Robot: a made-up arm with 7 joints.
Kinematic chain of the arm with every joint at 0, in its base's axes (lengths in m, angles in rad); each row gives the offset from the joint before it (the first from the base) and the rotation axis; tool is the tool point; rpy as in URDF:
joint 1: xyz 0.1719 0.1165 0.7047 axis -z
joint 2: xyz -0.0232 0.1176 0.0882 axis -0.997 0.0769 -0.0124
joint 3: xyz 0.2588 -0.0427 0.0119 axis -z
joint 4: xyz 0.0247 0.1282 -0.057 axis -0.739 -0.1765 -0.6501
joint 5: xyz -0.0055 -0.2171 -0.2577 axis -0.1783 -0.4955 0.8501
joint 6: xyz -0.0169 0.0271 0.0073 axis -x
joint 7: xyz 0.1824 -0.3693 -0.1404 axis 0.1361 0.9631 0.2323
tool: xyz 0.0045 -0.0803 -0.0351 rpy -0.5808 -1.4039 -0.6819
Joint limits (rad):
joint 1: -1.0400..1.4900
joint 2: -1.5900..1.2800
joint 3: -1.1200..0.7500
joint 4: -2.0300..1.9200
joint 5: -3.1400..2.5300
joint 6: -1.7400..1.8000
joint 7: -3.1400..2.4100
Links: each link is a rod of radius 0.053 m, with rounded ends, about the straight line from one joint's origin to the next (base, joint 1, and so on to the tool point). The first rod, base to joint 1, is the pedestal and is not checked.
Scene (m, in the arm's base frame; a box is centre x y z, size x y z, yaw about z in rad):
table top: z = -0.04
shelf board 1: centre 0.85 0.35 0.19 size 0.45 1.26 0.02 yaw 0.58
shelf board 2: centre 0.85 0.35 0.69 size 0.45 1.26 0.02 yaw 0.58
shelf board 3: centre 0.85 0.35 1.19 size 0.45 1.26 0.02 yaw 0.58
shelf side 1: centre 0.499 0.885 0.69 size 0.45 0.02 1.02 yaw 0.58
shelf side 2: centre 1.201 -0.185 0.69 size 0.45 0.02 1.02 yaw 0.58
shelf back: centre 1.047 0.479 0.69 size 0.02 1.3 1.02 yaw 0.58
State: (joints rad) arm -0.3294 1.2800 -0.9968 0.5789 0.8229 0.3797 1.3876
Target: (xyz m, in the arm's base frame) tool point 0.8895 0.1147 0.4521
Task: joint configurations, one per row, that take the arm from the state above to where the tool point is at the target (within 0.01 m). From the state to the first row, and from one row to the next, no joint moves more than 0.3 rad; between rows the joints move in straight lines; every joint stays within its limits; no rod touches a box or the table.
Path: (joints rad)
1: -0.1834 1.1934 -0.7666 0.4882 0.7362 0.2814 1.5696
2: -0.0373 1.1067 -0.5364 0.3976 0.6495 0.1831 1.7516
3: 0.1087 1.0201 -0.3062 0.3069 0.5628 0.0848 1.9336
4: 0.2547 0.9334 -0.0760 0.2163 0.4760 -0.0135 2.1156
5: 0.3542 0.7529 -0.3293 0.0905 0.5974 -0.2550 2.0907
6: 0.4536 0.5724 -0.5826 -0.0352 0.7188 -0.4965 2.0658
7: 0.5531 0.3919 -0.8360 -0.1609 0.8402 -0.7380 2.0410
8: 0.3071 0.6305 -0.9306 -0.0866 0.8089 -0.5110 1.8143
9: 0.0610 0.8690 -1.0253 -0.0123 0.7777 -0.2840 1.5876
10: -0.1850 1.1076 -1.1200 0.0620 0.7464 -0.0569 1.3610

